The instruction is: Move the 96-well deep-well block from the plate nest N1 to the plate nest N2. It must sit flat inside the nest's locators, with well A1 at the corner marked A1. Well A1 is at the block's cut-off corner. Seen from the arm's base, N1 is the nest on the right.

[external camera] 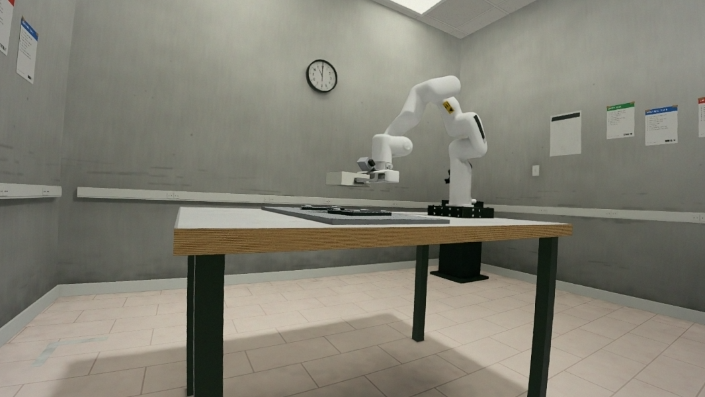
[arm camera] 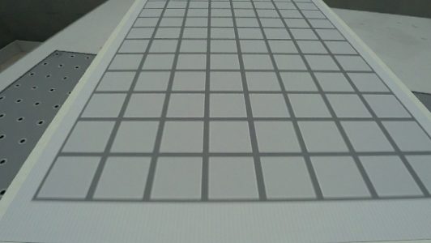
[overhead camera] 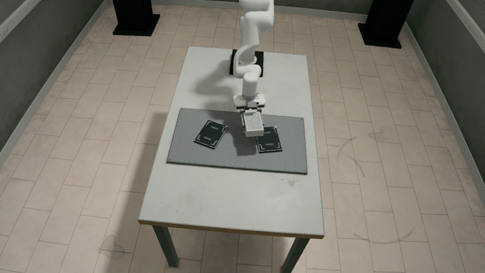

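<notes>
Now: the grey perforated baseplate 10 mm ahead of my hand, 60 mm to the right of it and 120 mm below it. The rest, counted from my hand: white 96-well deep-well block 10 mm ahead.
</notes>
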